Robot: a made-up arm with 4 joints.
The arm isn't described. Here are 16 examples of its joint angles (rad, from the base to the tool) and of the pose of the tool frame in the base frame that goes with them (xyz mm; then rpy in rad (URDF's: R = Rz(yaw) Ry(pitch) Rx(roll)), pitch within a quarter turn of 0, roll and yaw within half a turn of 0).
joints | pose
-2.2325 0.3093 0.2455 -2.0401 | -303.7 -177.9 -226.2 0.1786 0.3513 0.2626
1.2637 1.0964 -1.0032 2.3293 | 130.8 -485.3 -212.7 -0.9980 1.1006 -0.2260
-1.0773 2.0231 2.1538 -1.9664 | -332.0 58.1 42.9 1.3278 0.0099 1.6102
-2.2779 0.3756 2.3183 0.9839 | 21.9 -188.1 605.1 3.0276 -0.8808 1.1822
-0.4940 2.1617 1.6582 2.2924 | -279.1 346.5 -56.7 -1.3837 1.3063 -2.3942
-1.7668 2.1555 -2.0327 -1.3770 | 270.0 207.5 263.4 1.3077 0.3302 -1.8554
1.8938 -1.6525 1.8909 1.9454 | 188.6 -477.1 363.3 1.5439 -0.2969 -2.2050
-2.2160 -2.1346 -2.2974 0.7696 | 402.6 176.1 344.0 1.1854 0.3353 -0.4140
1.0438 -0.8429 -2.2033 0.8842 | -446.6 -80.1 114.1 2.5988 1.0936 -2.7105
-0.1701 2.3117 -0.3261 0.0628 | 385.5 343.0 651.8 2.8825 -0.8480 -3.0615
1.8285 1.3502 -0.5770 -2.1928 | -92.3 -512.3 -16.9 1.3613 0.4910 2.1957
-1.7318 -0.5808 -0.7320 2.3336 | -37.0 -490.7 -193.2 0.8994 0.0248 -1.9777
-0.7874 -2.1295 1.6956 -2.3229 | -179.3 450.4 323.9 -1.3222 -1.2993 -2.7001
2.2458 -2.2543 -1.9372 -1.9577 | -229.8 198.1 424.0 -1.3347 0.2562 -1.8957
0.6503 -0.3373 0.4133 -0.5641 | 221.2 411.9 -121.5 0.1644 0.5033 -1.2434
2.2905 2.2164 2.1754 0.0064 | 340.2 34.0 66.6 -0.9710 -0.9199 0.8571
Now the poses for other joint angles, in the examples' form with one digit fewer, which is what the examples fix.
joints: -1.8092 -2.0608 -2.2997 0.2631
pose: 407 2 283 1.067 0.864 -1.062
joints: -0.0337 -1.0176 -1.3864 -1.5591
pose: -300 -245 112 -1.459 -0.531 -0.181
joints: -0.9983 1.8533 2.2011 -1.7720
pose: -339 38 89 1.406 -0.029 1.614
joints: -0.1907 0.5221 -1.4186 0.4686
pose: 338 -151 -219 -1.439 -0.058 0.259
